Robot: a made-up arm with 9 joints.
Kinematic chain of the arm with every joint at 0, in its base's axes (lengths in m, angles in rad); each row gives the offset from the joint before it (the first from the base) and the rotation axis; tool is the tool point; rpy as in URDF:
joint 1: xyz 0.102 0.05 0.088 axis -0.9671 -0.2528 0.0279
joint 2: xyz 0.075 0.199 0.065 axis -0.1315 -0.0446 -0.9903
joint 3: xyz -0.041 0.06 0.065 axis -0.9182 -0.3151 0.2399
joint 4: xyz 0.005 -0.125 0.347 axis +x
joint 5: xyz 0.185 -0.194 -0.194 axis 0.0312 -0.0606 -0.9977
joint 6: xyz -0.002 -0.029 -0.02 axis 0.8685 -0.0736 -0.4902
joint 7: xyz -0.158 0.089 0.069 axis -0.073 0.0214 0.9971
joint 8: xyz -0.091 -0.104 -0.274 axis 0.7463 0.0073 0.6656
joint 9: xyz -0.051 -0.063 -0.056 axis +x
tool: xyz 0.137 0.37 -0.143 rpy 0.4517 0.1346 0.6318
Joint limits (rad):
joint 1: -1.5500..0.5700
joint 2: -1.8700..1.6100
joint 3: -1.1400..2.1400
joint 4: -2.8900..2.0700
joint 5: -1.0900..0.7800
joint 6: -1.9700..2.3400
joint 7: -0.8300..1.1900
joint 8: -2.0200..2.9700
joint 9: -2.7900..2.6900
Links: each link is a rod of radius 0.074 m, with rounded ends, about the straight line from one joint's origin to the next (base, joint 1, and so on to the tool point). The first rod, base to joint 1, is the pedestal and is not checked.
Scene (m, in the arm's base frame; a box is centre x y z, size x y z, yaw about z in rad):
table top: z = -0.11
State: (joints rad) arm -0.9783 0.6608 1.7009 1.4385 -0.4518 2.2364 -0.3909 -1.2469 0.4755
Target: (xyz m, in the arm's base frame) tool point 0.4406 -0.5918 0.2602
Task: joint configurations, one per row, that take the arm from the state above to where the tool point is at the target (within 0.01 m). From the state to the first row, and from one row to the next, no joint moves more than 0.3 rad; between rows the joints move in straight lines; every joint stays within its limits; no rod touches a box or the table.
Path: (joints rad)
1: -1.0078 0.7891 1.4492 1.5015 -0.4363 2.2537 -0.3748 -1.1805 0.4223
2: -1.0373 0.9173 1.1975 1.5645 -0.4208 2.2709 -0.3586 -1.1142 0.3690
3: -1.0668 1.0456 0.9458 1.6276 -0.4053 2.2882 -0.3425 -1.0478 0.3158
4: -1.0963 1.1739 0.6941 1.6906 -0.3897 2.3055 -0.3264 -0.9815 0.2626
5: -1.1258 1.3022 0.4424 1.7536 -0.3742 2.3227 -0.3103 -0.9151 0.2094
6: -1.1552 1.4304 0.1907 1.8166 -0.3587 2.3400 -0.2941 -0.8488 0.1561

